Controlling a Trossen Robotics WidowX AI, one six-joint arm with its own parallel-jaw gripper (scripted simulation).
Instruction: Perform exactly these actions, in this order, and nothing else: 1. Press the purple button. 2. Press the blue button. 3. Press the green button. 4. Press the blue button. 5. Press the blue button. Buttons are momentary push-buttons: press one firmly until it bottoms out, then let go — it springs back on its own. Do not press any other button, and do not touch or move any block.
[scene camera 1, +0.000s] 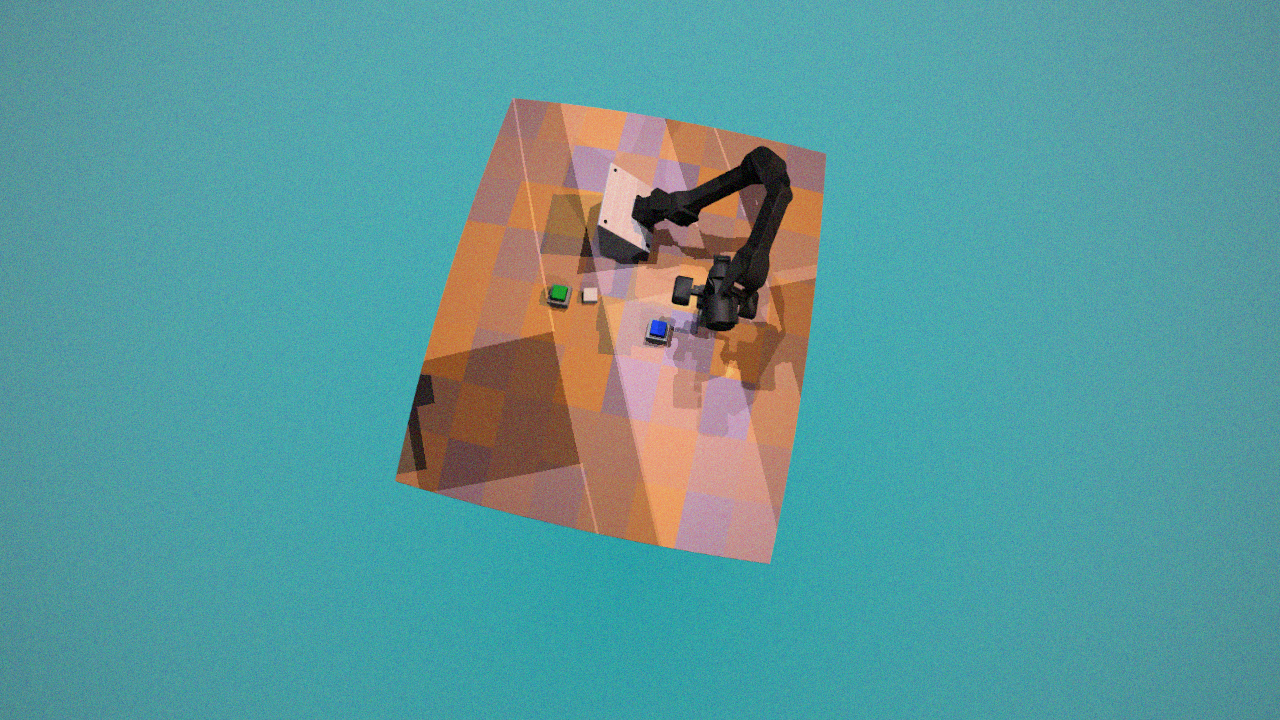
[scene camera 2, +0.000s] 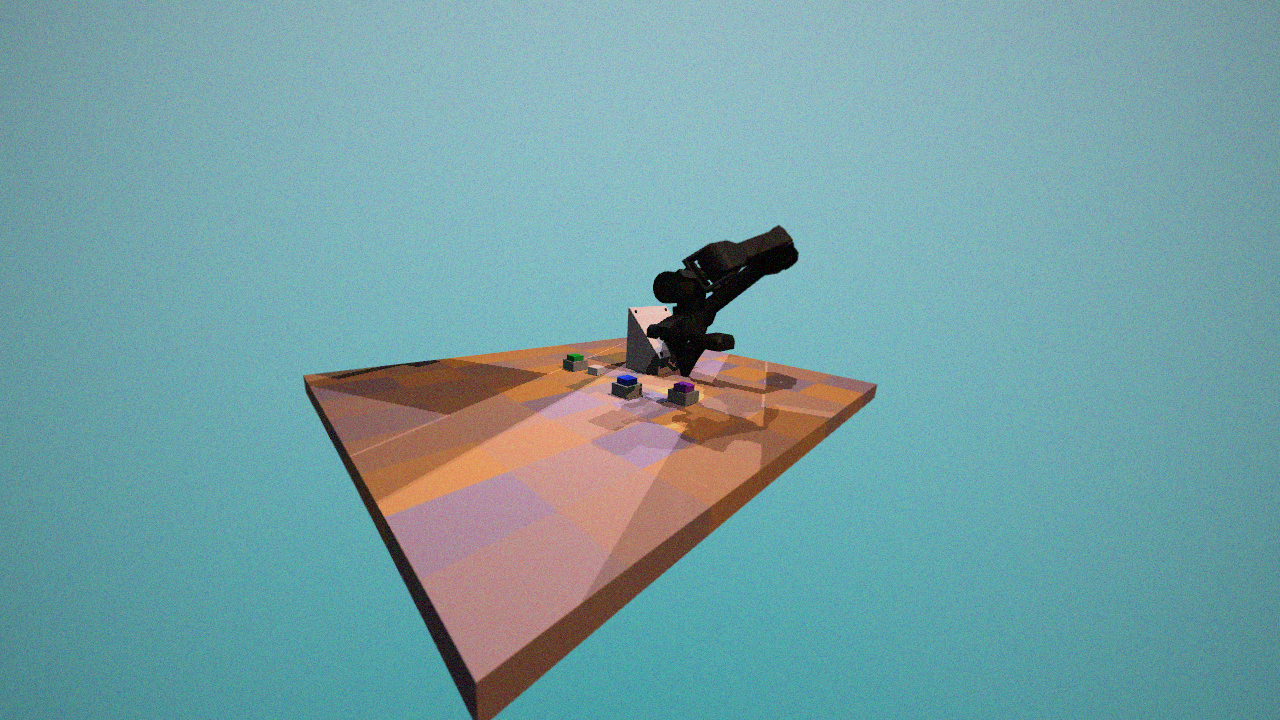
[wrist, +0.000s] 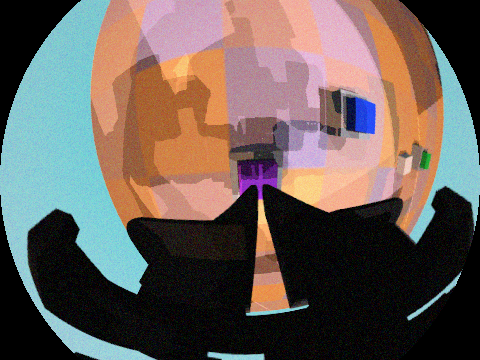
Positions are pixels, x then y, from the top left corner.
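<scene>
Blue button (wrist: 361, 113): 16 cm from the lens. Blue button and purple button (wrist: 256, 172), marked spots: 12 cm apart. Purple button: 11 cm from the lens. My gripper (wrist: 259, 190): 10 cm from the lens.
</scene>
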